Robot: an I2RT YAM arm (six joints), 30 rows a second.
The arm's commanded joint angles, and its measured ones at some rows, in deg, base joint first. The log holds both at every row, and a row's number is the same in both.
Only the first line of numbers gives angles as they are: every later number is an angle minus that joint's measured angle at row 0.
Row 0, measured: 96.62, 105.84, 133.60, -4.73, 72.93, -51.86
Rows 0 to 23, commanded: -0.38, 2.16, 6.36, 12.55, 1.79, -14.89; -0.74, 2.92, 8.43, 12.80, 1.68, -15.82; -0.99, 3.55, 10.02, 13.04, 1.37, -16.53; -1.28, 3.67, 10.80, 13.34, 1.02, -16.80; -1.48, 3.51, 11.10, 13.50, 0.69, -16.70; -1.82, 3.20, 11.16, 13.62, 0.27, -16.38; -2.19, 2.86, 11.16, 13.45, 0.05, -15.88; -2.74, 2.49, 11.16, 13.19, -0.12, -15.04; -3.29, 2.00, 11.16, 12.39, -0.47, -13.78; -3.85, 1.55, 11.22, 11.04, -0.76, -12.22; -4.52, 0.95, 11.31, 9.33, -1.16, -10.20; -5.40, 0.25, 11.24, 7.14, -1.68, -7.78; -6.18, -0.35, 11.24, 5.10, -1.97, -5.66; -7.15, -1.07, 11.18, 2.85, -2.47, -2.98; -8.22, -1.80, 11.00, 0.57, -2.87, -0.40; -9.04, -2.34, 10.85, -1.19, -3.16, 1.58; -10.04, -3.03, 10.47, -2.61, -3.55, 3.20; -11.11, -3.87, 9.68, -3.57, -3.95, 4.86; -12.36, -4.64, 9.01, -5.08, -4.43, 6.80; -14.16, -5.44, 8.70, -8.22, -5.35, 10.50; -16.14, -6.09, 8.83, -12.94, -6.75, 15.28; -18.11, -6.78, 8.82, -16.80, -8.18, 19.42; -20.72, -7.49, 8.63, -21.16, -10.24, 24.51; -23.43, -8.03, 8.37, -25.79, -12.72, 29.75
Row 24, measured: -18.84, -5.66, 9.11, -12.96, -7.30, 13.45
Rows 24 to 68, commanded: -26.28, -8.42, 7.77, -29.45, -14.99, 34.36; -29.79, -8.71, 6.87, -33.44, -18.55, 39.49; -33.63, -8.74, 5.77, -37.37, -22.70, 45.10; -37.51, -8.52, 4.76, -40.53, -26.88, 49.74; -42.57, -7.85, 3.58, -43.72, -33.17, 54.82; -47.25, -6.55, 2.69, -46.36, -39.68, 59.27; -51.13, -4.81, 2.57, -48.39, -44.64, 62.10; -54.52, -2.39, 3.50, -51.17, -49.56, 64.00; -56.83, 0.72, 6.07, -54.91, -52.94, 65.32; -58.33, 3.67, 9.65, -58.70, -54.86, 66.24; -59.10, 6.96, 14.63, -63.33, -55.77, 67.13; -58.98, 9.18, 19.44, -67.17, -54.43, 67.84; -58.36, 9.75, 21.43, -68.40, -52.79, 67.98; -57.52, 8.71, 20.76, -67.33, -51.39, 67.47; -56.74, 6.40, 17.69, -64.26, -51.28, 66.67; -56.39, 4.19, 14.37, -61.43, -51.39, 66.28; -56.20, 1.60, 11.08, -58.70, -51.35, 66.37; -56.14, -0.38, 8.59, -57.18, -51.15, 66.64; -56.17, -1.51, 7.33, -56.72, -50.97, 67.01; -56.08, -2.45, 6.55, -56.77, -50.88, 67.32; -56.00, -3.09, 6.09, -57.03, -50.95, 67.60; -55.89, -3.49, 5.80, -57.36, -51.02, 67.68; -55.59, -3.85, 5.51, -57.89, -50.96, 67.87; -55.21, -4.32, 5.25, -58.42, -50.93, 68.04; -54.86, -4.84, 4.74, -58.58, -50.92, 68.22; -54.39, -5.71, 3.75, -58.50, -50.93, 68.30; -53.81, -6.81, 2.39, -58.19, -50.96, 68.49; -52.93, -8.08, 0.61, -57.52, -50.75, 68.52; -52.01, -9.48, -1.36, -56.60, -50.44, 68.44; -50.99, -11.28, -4.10, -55.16, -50.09, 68.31; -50.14, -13.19, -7.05, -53.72, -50.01, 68.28; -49.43, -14.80, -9.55, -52.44, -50.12, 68.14; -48.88, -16.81, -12.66, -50.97, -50.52, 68.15; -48.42, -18.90, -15.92, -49.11, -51.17, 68.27; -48.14, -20.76, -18.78, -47.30, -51.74, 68.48; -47.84, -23.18, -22.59, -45.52, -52.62, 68.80; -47.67, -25.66, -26.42, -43.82, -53.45, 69.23; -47.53, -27.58, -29.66, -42.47, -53.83, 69.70; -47.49, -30.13, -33.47, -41.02, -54.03, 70.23; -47.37, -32.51, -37.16, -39.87, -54.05, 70.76; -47.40, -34.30, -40.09, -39.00, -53.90, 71.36; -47.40, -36.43, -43.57, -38.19, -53.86, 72.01; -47.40, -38.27, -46.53, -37.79, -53.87, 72.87; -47.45, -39.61, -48.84, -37.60, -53.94, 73.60; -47.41, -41.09, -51.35, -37.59, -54.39, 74.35
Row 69, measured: -47.65, -37.90, -46.40, -41.81, -53.40, 71.04
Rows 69 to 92, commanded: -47.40, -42.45, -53.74, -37.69, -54.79, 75.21; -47.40, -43.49, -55.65, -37.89, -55.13, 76.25; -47.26, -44.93, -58.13, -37.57, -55.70, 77.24; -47.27, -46.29, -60.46, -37.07, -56.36, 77.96; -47.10, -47.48, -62.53, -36.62, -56.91, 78.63; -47.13, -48.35, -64.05, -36.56, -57.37, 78.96; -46.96, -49.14, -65.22, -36.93, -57.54, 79.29; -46.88, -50.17, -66.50, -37.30, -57.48, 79.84; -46.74, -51.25, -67.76, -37.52, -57.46, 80.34; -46.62, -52.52, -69.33, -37.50, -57.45, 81.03; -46.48, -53.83, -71.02, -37.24, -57.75, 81.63; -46.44, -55.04, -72.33, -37.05, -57.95, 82.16; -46.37, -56.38, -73.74, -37.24, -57.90, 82.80; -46.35, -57.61, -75.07, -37.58, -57.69, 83.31; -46.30, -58.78, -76.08, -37.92, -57.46, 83.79; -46.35, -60.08, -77.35, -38.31, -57.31, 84.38; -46.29, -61.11, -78.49, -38.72, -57.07, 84.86; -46.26, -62.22, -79.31, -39.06, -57.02, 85.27; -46.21, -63.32, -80.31, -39.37, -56.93, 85.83; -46.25, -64.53, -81.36, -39.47, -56.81, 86.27; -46.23, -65.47, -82.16, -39.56, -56.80, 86.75; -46.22, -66.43, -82.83, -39.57, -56.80, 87.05; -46.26, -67.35, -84.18, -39.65, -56.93, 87.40; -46.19, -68.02, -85.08, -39.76, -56.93, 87.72
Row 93, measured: -46.58, -66.36, -82.62, -39.08, -57.34, 85.12
